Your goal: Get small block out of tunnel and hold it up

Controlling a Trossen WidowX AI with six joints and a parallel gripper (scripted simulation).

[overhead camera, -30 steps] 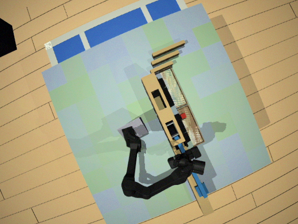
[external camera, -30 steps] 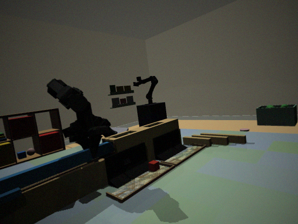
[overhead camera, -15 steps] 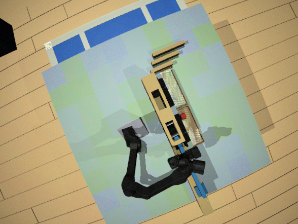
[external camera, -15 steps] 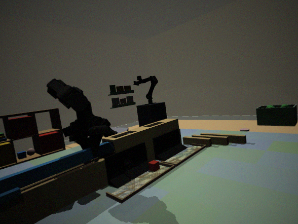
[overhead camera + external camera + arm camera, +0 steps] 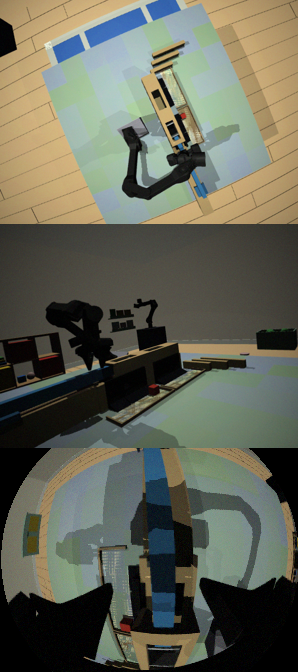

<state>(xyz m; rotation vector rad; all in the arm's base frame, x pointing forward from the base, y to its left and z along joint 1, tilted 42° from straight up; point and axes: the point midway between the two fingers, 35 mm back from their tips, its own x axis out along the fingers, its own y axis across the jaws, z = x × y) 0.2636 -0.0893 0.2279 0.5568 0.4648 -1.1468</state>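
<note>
The tan covered tunnel is 10 mm ahead of my gripper tip, 40 mm to the left of it and 80 mm below it.
</note>
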